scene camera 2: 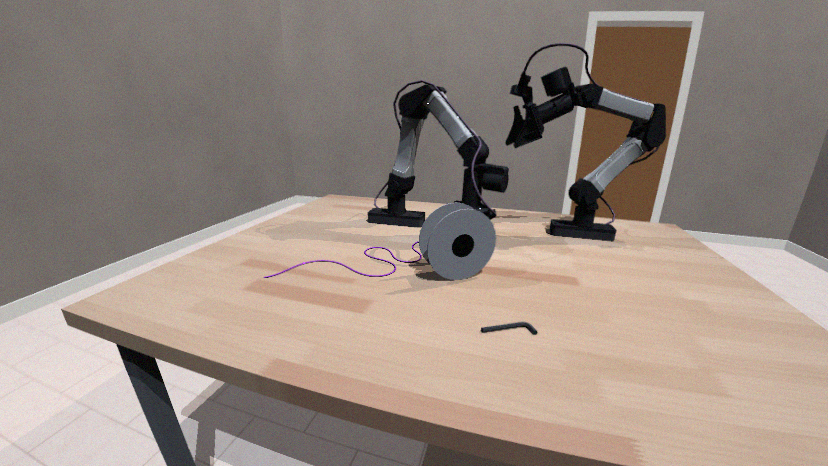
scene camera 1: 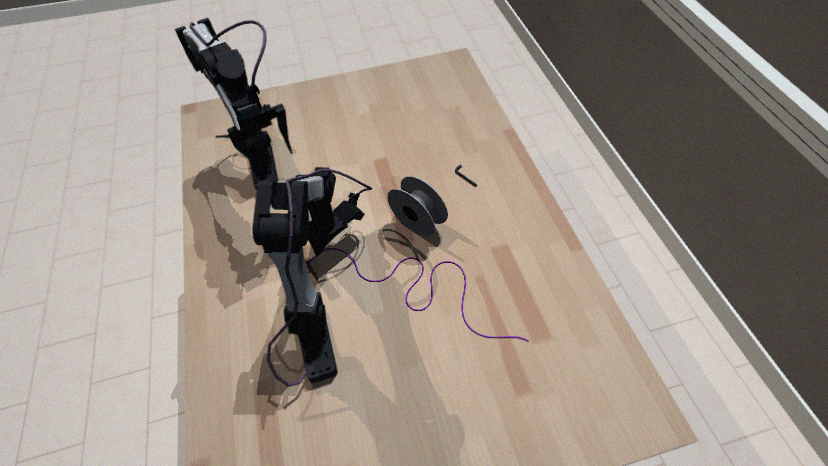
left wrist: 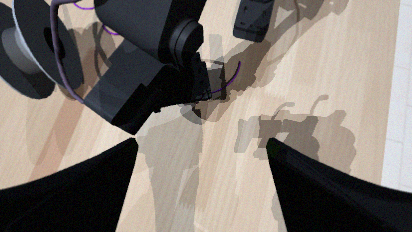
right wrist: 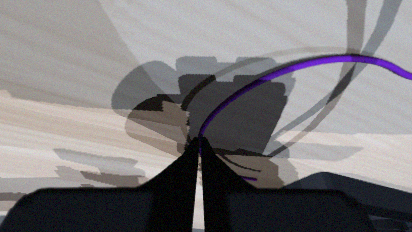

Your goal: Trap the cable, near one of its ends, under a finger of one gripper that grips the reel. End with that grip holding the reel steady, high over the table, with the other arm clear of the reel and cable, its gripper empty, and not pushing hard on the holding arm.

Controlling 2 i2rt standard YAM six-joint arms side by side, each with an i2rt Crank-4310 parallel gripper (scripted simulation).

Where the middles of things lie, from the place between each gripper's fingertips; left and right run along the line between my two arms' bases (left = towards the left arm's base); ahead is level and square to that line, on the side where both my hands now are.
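My left hand (scene camera 2: 509,145) is 210 mm above the grey reel (scene camera 2: 458,241), and it is also 130 mm to the left of the reel and 320 mm short of it.
Counted from my right hand (scene camera 1: 318,254), the grey reel is 7 cm higher than the hand. It is 30 cm ahead of that hand too, and 1 cm to the right of it.
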